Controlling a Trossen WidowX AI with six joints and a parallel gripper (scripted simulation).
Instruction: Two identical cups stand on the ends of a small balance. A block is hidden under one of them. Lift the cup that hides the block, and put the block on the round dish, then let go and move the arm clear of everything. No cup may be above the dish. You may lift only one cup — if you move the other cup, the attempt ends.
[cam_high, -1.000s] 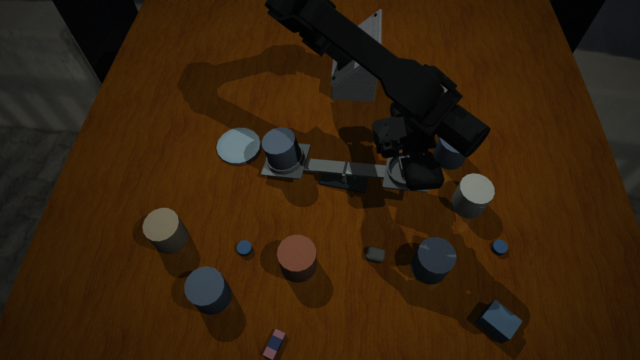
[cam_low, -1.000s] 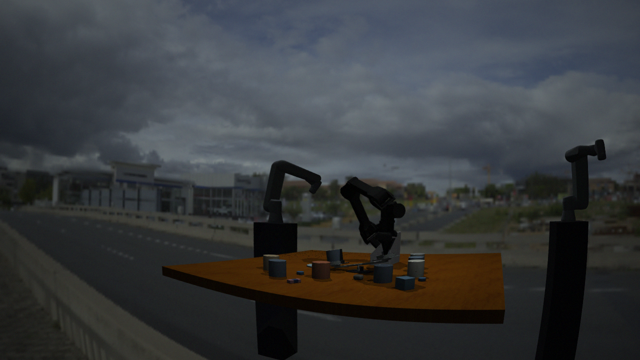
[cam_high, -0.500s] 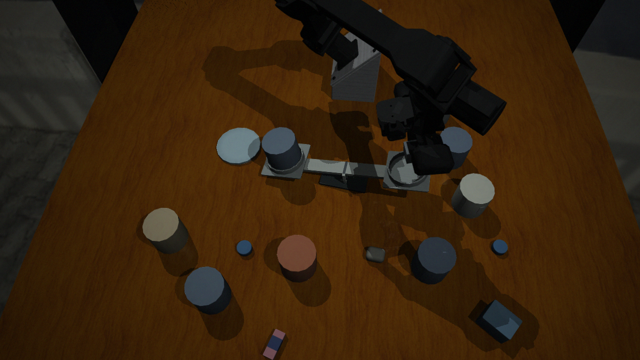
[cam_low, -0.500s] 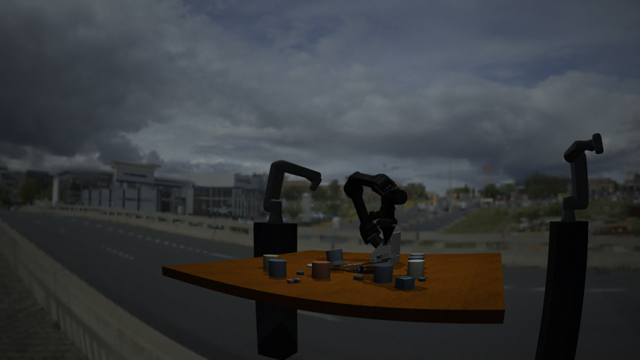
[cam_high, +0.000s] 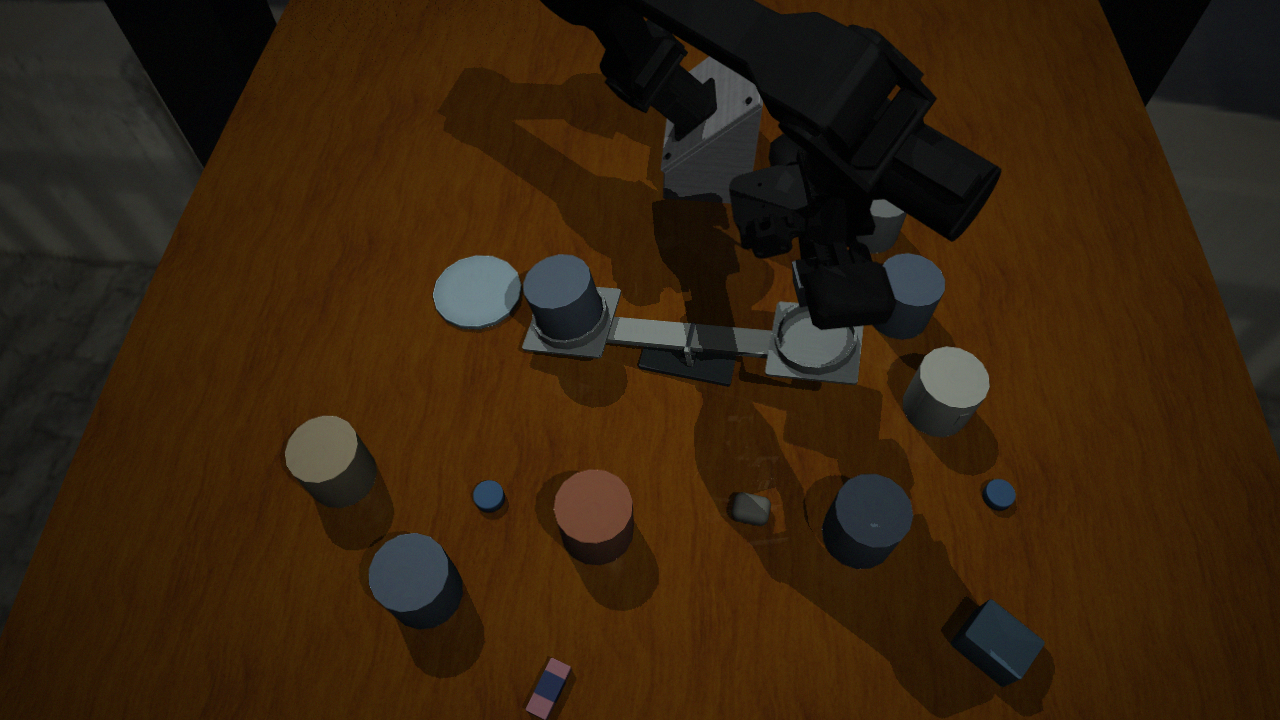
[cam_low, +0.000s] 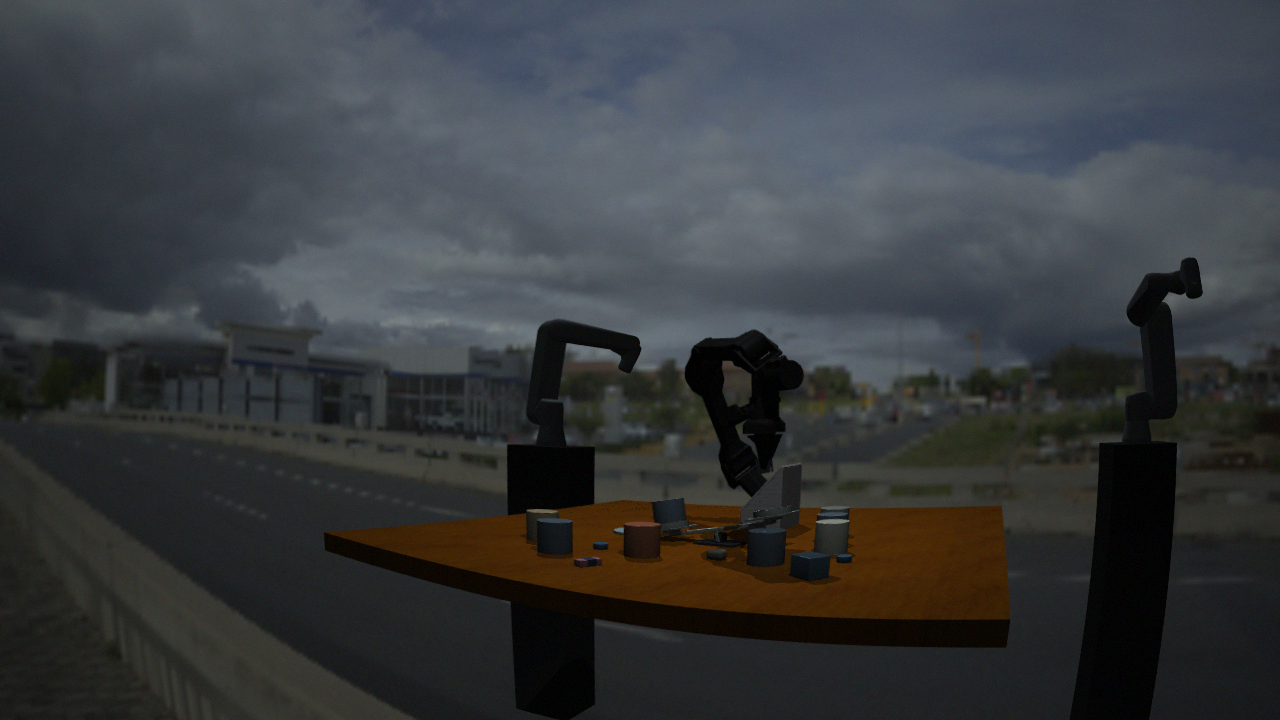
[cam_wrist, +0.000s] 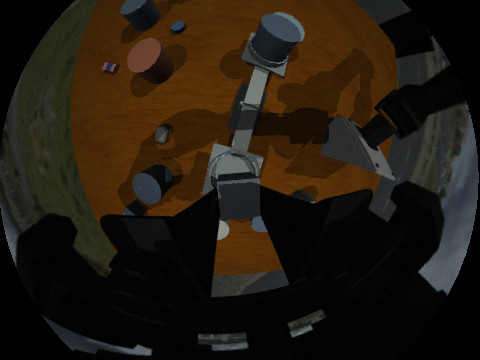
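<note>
Right now my gripper tip is 34 cm to the left of the round dish, 17 cm above it and 11 cm past it. From my gripper tip the other things lie so: grey pebble: 16 cm below, 15 cm ahead, 5 cm to the right; blue box: 28 cm ahead, 17 cm to the left, 15 cm below; grey block: 1 cm above.
</note>
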